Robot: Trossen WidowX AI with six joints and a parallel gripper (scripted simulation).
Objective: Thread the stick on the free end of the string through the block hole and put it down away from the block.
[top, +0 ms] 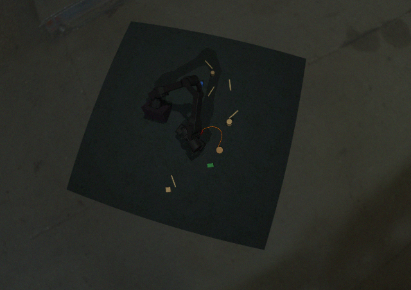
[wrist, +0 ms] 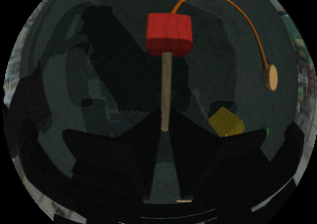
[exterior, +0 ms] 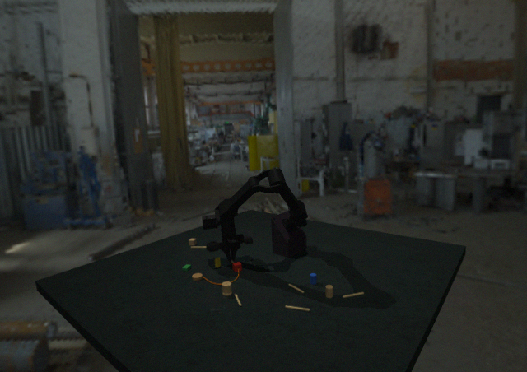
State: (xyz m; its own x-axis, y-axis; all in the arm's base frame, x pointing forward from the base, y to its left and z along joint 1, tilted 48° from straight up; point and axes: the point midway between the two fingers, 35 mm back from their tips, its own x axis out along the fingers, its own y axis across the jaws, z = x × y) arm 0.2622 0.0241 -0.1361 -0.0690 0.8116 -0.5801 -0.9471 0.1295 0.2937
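The yellow block lies 50 mm ahead of my gripper tip, 20 mm to the right of it and 10 mm above it. The rest, counted from my gripper tip: round wooden button: 170 mm ahead; then red block: 20 mm ahead, 60 mm to the left, 10 mm above; then thin stick: 10 mm ahead, 40 mm to the left, 10 mm above.
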